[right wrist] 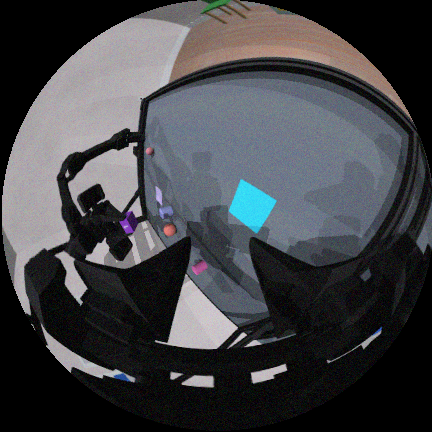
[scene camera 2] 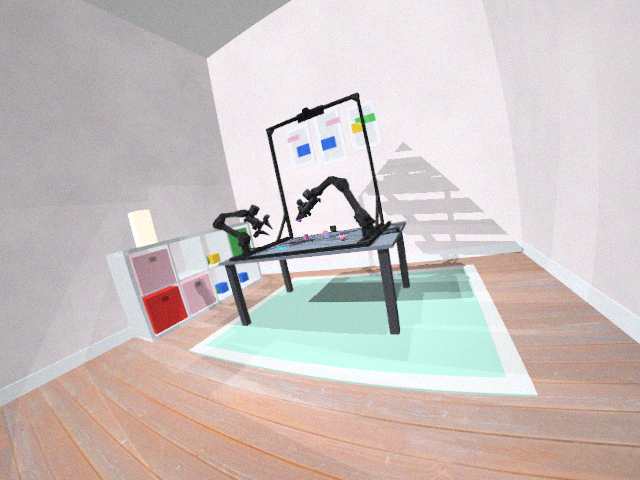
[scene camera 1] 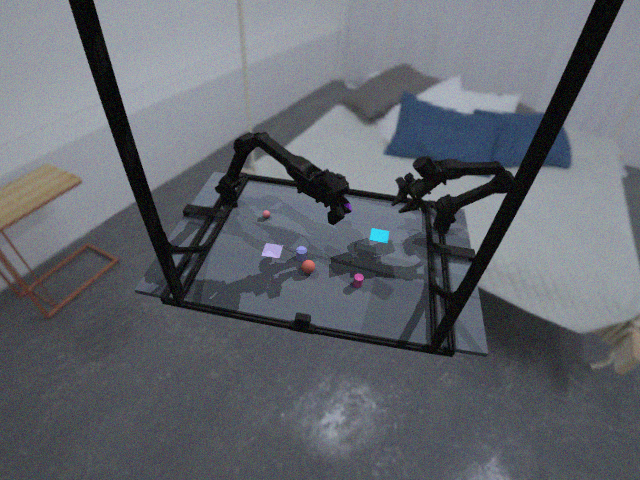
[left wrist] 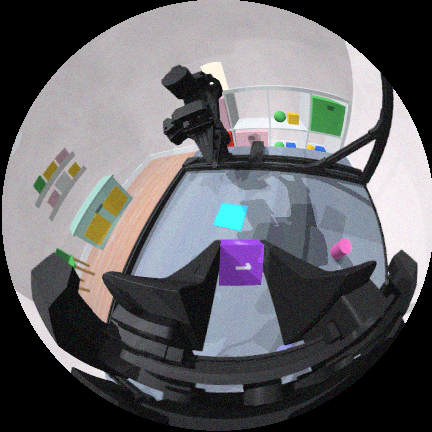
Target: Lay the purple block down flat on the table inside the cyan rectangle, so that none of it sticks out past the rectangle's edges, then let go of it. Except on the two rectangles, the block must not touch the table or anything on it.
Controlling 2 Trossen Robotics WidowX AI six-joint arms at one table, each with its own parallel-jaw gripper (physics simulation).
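Seen in the pictures: left gripper, fingertip midpoint: [right wrist: 128, 224] [scene camera 2: 296, 220] [scene camera 1: 350, 208] [left wrist: 239, 244]; right gripper, fingertip midpoint: [right wrist: 220, 241] [scene camera 2: 271, 232] [scene camera 1: 395, 209] [left wrist: 212, 165]; left arm's base, origin of the base link: [right wrist: 139, 136] [scene camera 2: 369, 235] [scene camera 1: 228, 200]; right arm's base, origin of the base link: [scene camera 2: 246, 252] [scene camera 1: 441, 227] [left wrist: 221, 156].
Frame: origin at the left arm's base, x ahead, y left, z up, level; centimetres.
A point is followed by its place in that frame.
Observation:
The purple block [scene camera 1: 348, 207] {x 38.5, y -38.5, z 16.8 cm} [scene camera 2: 298, 220] {x 38.3, y -35.9, z 15.5 cm} [left wrist: 241, 263] {x 37.7, y -37.8, z 16.5 cm} [right wrist: 129, 223] {x 39.9, y -37.9, z 15.7 cm} is between the fingers of my left gripper [left wrist: 239, 244] {x 39.4, y -38.1, z 15.9 cm}, which is shut on it and holds it well above the table. A white mark shows on the block's face in the left wrist view. The cyan rectangle [scene camera 1: 379, 235] {x 54.6, y -38.9, z -1.8 cm} [scene camera 2: 280, 248] {x 55.6, y -38.7, z -1.7 cm} [left wrist: 231, 216] {x 54.0, y -39.1, z -1.8 cm} [right wrist: 253, 205] {x 55.5, y -38.8, z -1.8 cm} lies flat on the table [scene camera 1: 320, 304] {x 19.2, y -63.1, z -1.9 cm}, apart from the block; in scene camera 1 it is lower and to the right of the block. My right gripper [scene camera 1: 400, 198] {x 59.4, y -38.8, z 11.1 cm} [scene camera 2: 265, 228] {x 59.4, y -38.8, z 11.1 cm} [right wrist: 220, 241] {x 59.4, y -38.8, z 11.1 cm} is open and empty, raised above the table near the rectangle.
A lilac rectangle [scene camera 1: 272, 250] {x 10.5, y -33.6, z -1.8 cm}, a blue-violet cylinder [scene camera 1: 301, 251] {x 19.8, y -41.1, z 2.2 cm}, an orange-red ball [scene camera 1: 308, 266] {x 19.7, y -49.1, z 2.5 cm}, a magenta cylinder [scene camera 1: 358, 280] {x 34.3, y -60.4, z 2.0 cm} [left wrist: 341, 249] {x 34.8, y -57.7, z 2.1 cm} and a small pink ball [scene camera 1: 266, 213] {x 13.3, y -14.8, z 1.1 cm} are on the table. Black frame rails run along the table's edges, with tall posts rising from them.

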